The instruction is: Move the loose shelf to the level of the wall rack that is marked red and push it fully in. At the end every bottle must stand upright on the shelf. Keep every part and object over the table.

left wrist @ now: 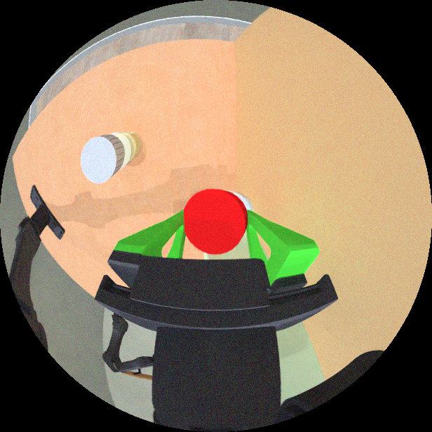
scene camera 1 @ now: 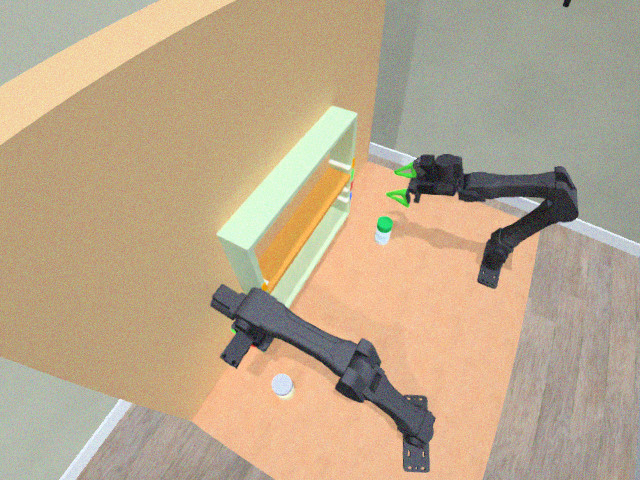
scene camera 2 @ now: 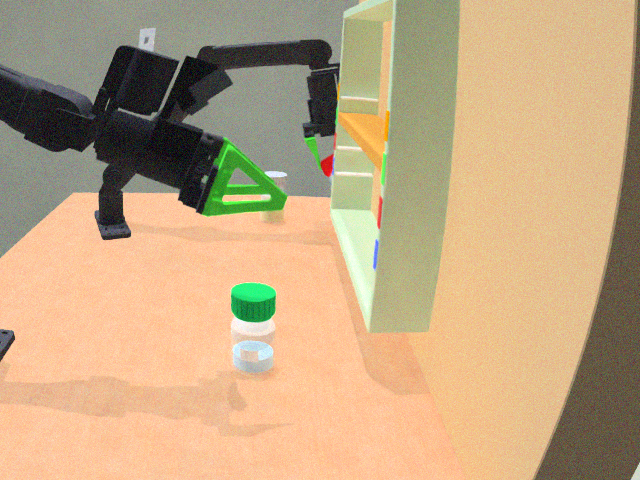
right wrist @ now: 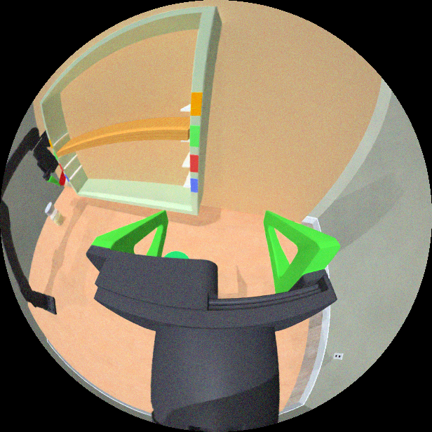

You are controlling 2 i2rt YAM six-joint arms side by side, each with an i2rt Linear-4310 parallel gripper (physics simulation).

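Observation:
The orange loose shelf (scene camera 1: 305, 222) (scene camera 2: 364, 131) (right wrist: 145, 131) spans the pale green wall rack (scene camera 1: 289, 180) (scene camera 2: 413, 155) (right wrist: 206, 75) at the green mark, one level above the red mark (scene camera 2: 379, 211) (right wrist: 194, 163); it bears no bottle. My left gripper (left wrist: 215, 215) is shut on the red-capped bottle (scene camera 2: 327, 165) (left wrist: 215, 227), raised above the table beside the rack; its cap faces the wrist camera, its body is mostly hidden. My right gripper (scene camera 1: 391, 183) (right wrist: 215, 215) is open and empty above the table. The green-capped bottle (scene camera 1: 383, 229) (scene camera 2: 253, 330) and white-capped bottle (scene camera 1: 282, 386) (left wrist: 99, 160) (right wrist: 52, 212) stand upright on the table.
The tan wall (scene camera 1: 155, 232) (scene camera 2: 527, 180) (right wrist: 280, 110) rises behind the rack. My left arm reaches across the table near the rack's left end in scene camera 1. The white-capped bottle stands near that arm, the green-capped one near my right gripper.

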